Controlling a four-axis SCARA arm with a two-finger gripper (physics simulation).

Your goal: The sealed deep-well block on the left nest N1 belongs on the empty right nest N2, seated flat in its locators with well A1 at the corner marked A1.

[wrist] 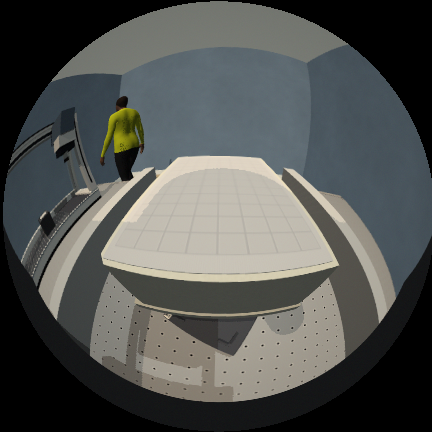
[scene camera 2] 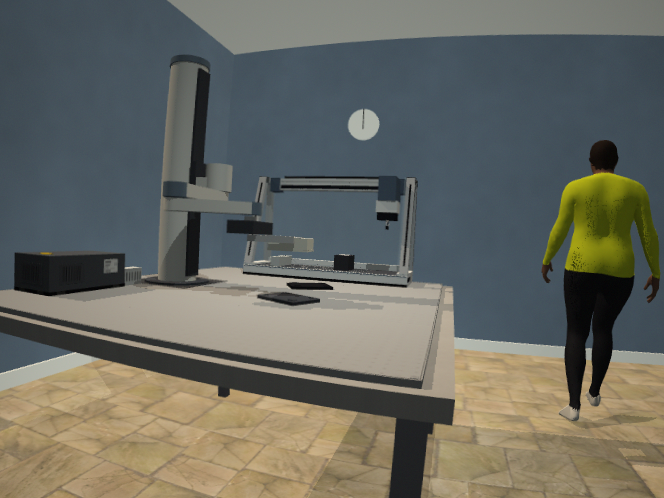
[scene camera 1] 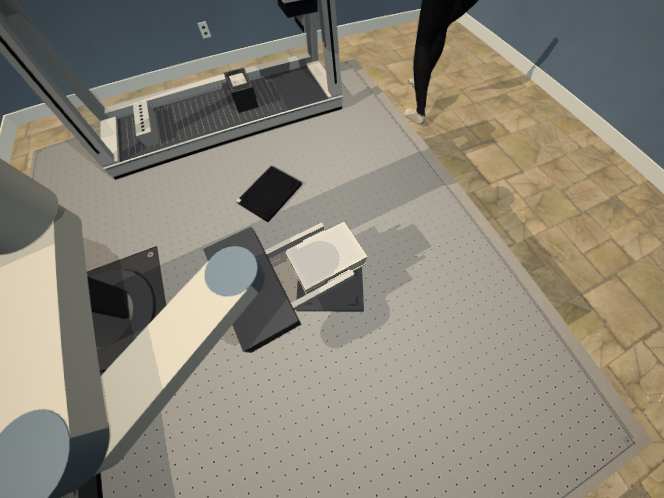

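Pixels of known places: gripper, between the fingertips: (wrist: 218,175) (scene camera 2: 298,240) (scene camera 1: 337,249); arm's base, origin of its link: (scene camera 2: 176,284) (scene camera 1: 109,318).
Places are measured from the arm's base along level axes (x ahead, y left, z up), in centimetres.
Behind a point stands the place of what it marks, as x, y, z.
The pale sealed deep-well block (scene camera 1: 327,256) {54.2, -14.5, 21.0} (scene camera 2: 303,244) {59.6, -17.4, 19.1} (wrist: 220,215) {50.6, -14.4, 21.0} is level and held high above the table. My gripper (scene camera 1: 337,249) {56.5, -13.6, 20.3} (wrist: 218,175) {56.5, -13.6, 20.3} is shut on it, one finger along each long side. The right nest N2 (scene camera 1: 343,296) {56.4, -18.5, 2.5} (scene camera 2: 288,298) {55.5, -17.4, 2.3} (wrist: 232,340) {47.2, -16.7, 2.7}, a dark flat plate, lies below the block and is partly hidden by it. The block is turned at an angle to N2. A small pale mark (wrist: 168,316) {49.5, -7.1, 2.5} shows at N2's edge in the wrist view. The left nest N1 (scene camera 1: 269,192) {49.2, 18.5, 2.5} (scene camera 2: 309,285) {50.4, 16.1, 2.5} is empty. Well A1 cannot be made out on the block.
A gantry machine (scene camera 1: 230,140) {43.5, 45.0, 2.1} (scene camera 2: 329,183) {42.0, 62.3, 48.4} stands at the table's back, with a black box (scene camera 1: 244,96) {53.0, 51.5, 11.1} (scene camera 2: 343,262) {54.2, 51.5, 10.0} on its deck. A dark instrument box (scene camera 2: 69,272) {-3.4, -48.0, 7.7} stands near the arm's column (scene camera 2: 179,160) {3.6, -6.5, 47.9}. A person in yellow (scene camera 2: 603,225) (wrist: 125,130) stands beyond the table (scene camera 2: 268,326) {64.6, -50.7, 1.3}.
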